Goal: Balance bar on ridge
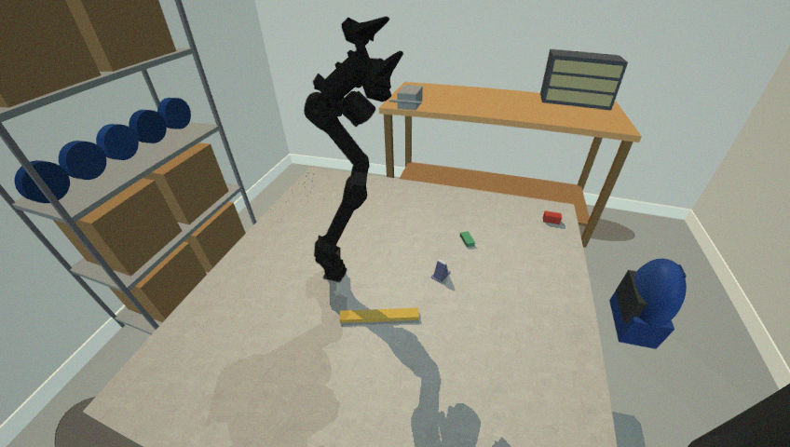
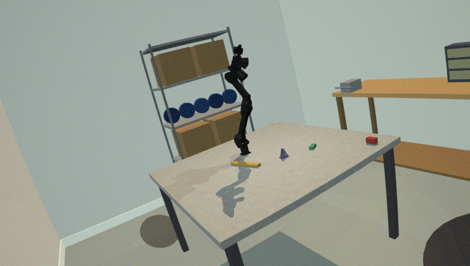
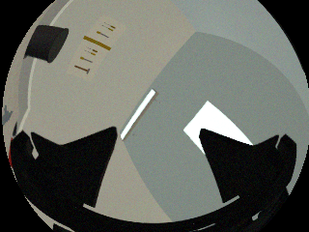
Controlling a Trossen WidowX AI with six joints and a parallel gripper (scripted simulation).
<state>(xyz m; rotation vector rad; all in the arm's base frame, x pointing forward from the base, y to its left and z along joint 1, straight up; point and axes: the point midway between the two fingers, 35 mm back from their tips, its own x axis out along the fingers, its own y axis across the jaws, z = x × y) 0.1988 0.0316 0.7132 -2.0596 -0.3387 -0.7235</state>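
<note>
My gripper tip is 730 mm above the yellow bar, 160 mm to the left of it and 20 mm past it. From my gripper tip the other things lie so: green block (730 mm below, 260 mm to the left, 190 mm ahead); red block (720 mm below, 510 mm ahead, 470 mm to the left).
</note>
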